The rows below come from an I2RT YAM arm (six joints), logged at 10 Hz.
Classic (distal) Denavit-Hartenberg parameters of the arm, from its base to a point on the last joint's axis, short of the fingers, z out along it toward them. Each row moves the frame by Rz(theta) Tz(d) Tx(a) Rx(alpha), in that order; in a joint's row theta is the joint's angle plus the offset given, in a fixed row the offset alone. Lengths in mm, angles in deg.
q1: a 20  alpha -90  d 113.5  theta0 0
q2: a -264  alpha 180  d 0  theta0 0
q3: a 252.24  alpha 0  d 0  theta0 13.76
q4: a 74  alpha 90  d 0  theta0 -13.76
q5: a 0  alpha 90  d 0  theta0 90
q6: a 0  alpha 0  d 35.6  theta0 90
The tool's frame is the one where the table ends.
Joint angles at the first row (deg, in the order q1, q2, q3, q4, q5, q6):
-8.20, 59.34, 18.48, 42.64, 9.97, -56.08
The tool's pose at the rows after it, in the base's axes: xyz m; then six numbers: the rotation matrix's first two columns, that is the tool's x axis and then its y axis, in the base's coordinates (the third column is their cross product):
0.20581 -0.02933 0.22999 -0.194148 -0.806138 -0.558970 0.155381 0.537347 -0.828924
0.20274 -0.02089 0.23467 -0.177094 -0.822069 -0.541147 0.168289 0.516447 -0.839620
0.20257 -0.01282 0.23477 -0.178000 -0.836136 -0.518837 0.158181 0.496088 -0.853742
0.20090 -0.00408 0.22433 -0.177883 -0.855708 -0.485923 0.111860 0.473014 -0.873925
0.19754 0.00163 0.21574 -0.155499 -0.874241 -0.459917 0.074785 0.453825 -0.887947
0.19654 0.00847 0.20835 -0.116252 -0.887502 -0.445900 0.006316 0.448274 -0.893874
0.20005 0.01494 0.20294 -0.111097 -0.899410 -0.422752 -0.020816 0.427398 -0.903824
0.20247 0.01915 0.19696 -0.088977 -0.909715 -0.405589 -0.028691 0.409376 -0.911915
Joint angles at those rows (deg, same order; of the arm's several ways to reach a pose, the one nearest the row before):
-6.83, 54.74, 17.28, 38.67, 7.52, -56.17
-4.20, 52.97, 17.14, 38.55, 9.68, -57.66
-1.53, 52.66, 17.14, 38.09, 12.01, -59.25
1.17, 53.00, 15.56, 38.12, 13.28, -61.08
2.74, 52.83, 13.83, 38.69, 12.67, -62.55
4.35, 53.01, 13.18, 37.12, 10.48, -62.99
6.31, 55.47, 13.12, 38.47, 11.55, -64.16
7.38, 58.18, 12.35, 42.17, 11.35, -65.30

